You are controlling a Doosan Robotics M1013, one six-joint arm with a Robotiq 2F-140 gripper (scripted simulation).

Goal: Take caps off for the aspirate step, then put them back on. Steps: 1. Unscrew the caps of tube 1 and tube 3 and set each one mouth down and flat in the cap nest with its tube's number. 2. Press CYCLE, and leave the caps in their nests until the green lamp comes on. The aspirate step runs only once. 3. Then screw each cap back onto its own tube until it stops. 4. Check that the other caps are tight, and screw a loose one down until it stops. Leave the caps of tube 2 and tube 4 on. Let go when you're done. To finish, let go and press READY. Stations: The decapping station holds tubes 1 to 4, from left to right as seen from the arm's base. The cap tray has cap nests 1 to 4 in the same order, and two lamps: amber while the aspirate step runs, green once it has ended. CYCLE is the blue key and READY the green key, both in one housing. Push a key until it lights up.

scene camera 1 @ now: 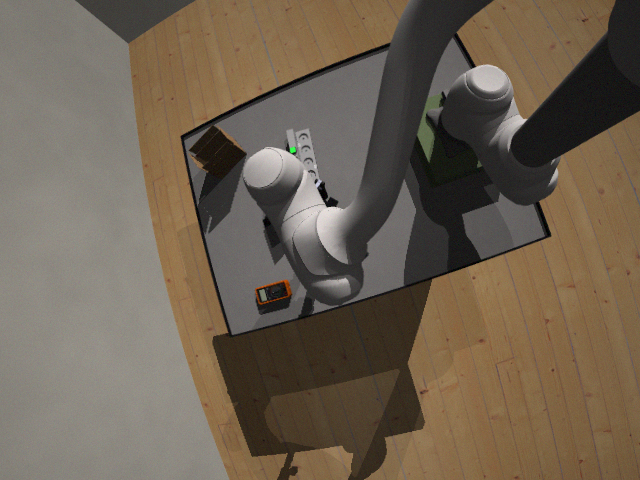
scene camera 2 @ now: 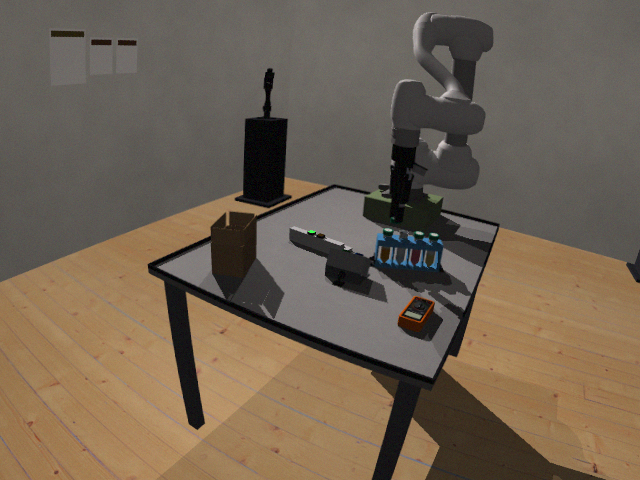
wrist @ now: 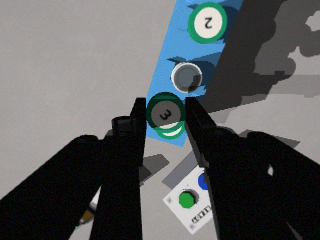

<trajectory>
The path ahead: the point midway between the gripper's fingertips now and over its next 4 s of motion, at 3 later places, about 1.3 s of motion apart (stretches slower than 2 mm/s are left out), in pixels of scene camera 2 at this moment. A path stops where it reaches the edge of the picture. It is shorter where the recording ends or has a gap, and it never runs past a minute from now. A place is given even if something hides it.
My gripper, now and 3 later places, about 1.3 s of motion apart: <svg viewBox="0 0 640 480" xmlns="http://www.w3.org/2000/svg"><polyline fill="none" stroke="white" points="395,219 404,231 403,234 403,234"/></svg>
</trajectory>
